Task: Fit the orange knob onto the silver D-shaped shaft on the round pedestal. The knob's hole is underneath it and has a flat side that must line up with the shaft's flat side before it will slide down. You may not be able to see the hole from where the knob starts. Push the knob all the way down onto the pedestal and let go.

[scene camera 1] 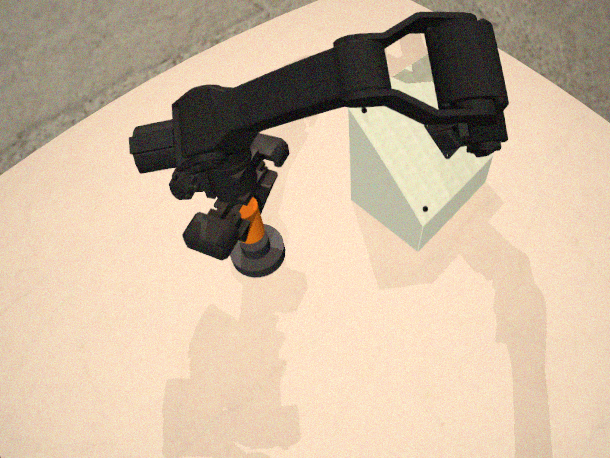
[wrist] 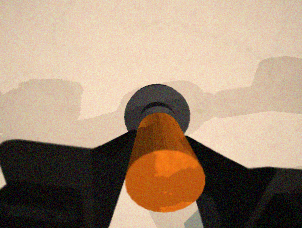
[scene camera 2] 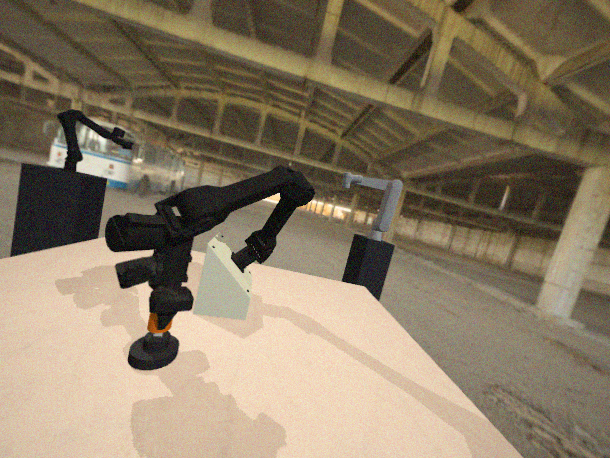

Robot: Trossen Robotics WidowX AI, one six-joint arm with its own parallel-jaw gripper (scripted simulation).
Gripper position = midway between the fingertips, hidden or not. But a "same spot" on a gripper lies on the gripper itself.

Scene:
gripper: scene camera 1; wrist; scene camera 2 160, 323
same spot on gripper: [wrist: 49, 178] = [scene camera 1: 212, 215]

